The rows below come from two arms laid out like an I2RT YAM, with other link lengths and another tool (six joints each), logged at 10 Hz.
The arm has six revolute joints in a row. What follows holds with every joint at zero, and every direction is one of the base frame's.
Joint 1 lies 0.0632 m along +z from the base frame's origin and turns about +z.
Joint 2 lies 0.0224 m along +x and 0.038 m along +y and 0.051 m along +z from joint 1 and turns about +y.
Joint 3 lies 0.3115 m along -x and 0.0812 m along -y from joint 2 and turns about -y.
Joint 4 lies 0.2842 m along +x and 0.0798 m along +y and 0.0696 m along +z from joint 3 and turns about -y.
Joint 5 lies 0.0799 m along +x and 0.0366 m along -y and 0.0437 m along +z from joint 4 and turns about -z.
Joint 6 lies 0.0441 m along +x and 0.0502 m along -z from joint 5 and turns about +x.
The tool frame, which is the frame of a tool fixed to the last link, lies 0.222 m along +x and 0.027 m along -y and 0.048 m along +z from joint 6; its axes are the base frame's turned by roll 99.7, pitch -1.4 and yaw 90 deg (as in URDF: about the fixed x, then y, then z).
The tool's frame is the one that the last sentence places.
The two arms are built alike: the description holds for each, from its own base.
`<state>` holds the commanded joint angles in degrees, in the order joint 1, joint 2, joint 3, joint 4, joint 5, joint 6, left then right.
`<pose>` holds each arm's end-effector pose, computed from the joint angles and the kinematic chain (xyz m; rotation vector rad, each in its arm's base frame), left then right.
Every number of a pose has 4 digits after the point. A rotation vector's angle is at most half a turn.
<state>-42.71 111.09 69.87 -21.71 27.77 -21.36 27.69 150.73 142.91 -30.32 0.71 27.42</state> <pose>0.3366 -0.4887 0.0141 2.3335 1.2806 -0.5926 0.7946 0.3612 0.1021 1.9568 1.9804 1.0867</pose>
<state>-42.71 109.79 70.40 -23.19 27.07 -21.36 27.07 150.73 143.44 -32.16 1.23 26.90</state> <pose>0.3384 -0.4865 0.0247 2.3324 1.2836 -0.5741 0.7950 0.3485 0.0989 1.9688 1.9765 1.0464</pose>
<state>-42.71 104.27 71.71 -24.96 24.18 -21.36 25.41 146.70 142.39 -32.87 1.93 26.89</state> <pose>0.3536 -0.4842 0.0781 2.2888 1.2523 -0.4649 0.8005 0.3197 0.1444 1.9683 1.9095 1.0799</pose>
